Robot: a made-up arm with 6 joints.
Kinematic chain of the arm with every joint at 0, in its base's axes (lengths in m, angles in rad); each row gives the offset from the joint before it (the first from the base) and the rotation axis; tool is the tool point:
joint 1: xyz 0 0 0.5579 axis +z
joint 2: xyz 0 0 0 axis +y
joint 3: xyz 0 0 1.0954 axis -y
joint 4: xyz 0 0 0 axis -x
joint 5: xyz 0.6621 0 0 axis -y
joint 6: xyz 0 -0.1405 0 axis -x
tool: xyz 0 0 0
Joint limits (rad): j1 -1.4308..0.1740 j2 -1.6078..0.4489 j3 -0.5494..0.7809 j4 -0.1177..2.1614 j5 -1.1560..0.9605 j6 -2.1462..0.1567
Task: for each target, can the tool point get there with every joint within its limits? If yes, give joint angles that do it. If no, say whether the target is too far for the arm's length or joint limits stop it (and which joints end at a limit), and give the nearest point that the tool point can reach.
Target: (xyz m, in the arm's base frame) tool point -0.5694 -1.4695 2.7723
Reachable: no: too far | nearest point 0.0110 -0.8895 1.9782 | short by 1.142 m
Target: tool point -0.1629 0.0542 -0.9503
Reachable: no: joint limits stop it (at a limit: joint 2, joint 3, joint 4) | nearest point -0.7291 0.2426 1.0864 | short by 2.122 m
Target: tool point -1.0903 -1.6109 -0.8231
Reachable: no: too far | nearest point -1.5955 -0.3904 0.9048 | short by 2.175 m
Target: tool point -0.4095 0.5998 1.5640
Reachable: yes | joints -1.1500 -1.1841 -0.1661 0.4119 0.7653 -0.5922
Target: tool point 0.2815 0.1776 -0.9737
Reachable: no: joint limits stop it (at a limit: joint 1, joint 2, joint 3, joint 4) | nearest point 0.8320 0.0046 0.9793 | short by 2.036 m
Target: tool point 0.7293 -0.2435 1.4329
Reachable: yes | joints -0.1966 0.1167 -0.3600 0.8154 0.4783 -1.6201
